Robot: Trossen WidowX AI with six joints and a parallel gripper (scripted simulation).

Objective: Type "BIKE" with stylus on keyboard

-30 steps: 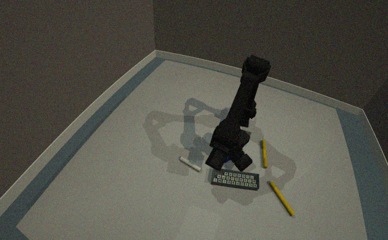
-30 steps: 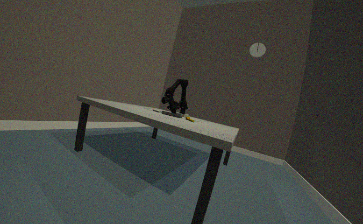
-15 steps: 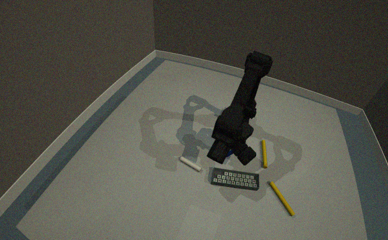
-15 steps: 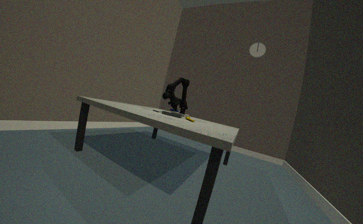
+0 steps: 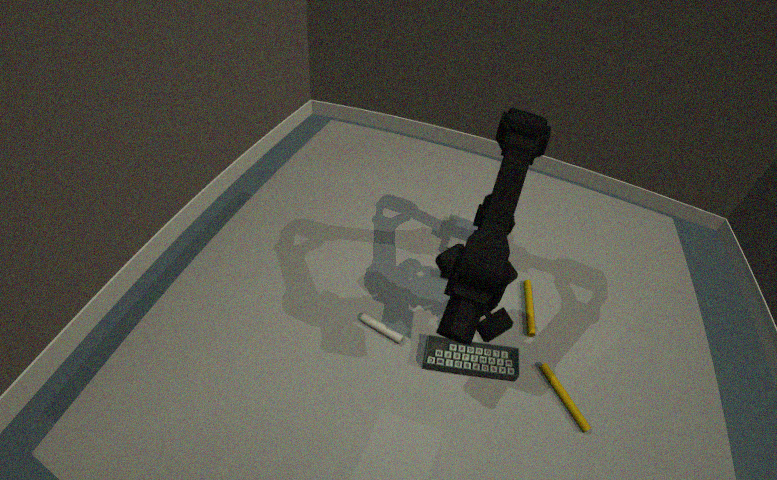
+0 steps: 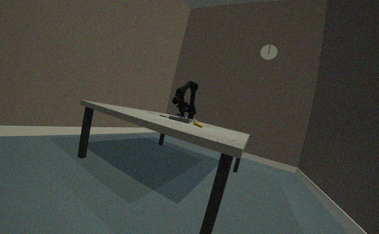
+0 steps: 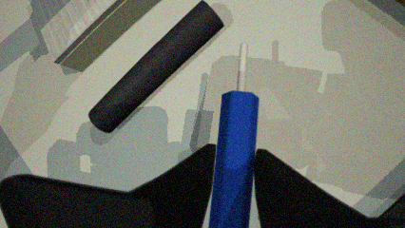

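Right now the blue stylus is 1 cm behind my gripper tip and 1 cm to the left of it. From my gripper tip the other things lie so: dark cylinder 9 cm behind, 2 cm to the right, 4 cm below; then stylus tip 3 cm behind, 3 cm to the left; then white cylinder 9 cm ahead, 16 cm to the right, 4 cm below.
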